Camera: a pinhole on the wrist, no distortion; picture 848 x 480 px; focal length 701.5 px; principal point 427.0 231.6 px. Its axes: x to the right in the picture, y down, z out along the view. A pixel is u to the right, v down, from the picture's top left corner.
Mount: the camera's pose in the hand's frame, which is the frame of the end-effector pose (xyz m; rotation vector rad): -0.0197 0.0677 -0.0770 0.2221 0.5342 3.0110
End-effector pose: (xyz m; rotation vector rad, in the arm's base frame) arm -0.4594 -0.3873 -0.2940 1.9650 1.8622 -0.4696
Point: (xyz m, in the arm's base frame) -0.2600 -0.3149 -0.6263
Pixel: 63 230
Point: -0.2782 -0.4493 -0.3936
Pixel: 460 121
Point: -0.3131 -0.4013 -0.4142
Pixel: 286 215
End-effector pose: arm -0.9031 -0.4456 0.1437 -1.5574 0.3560 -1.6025
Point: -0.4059 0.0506 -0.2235
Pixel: outside the picture
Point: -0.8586 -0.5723 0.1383
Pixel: outside the picture
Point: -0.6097 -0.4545 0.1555
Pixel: 376 397
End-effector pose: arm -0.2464 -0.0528 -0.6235 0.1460 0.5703 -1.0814
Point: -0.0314 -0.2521 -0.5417
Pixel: 57 420
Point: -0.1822 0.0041 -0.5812
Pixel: 693 454
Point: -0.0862 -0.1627 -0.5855
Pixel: 72 404
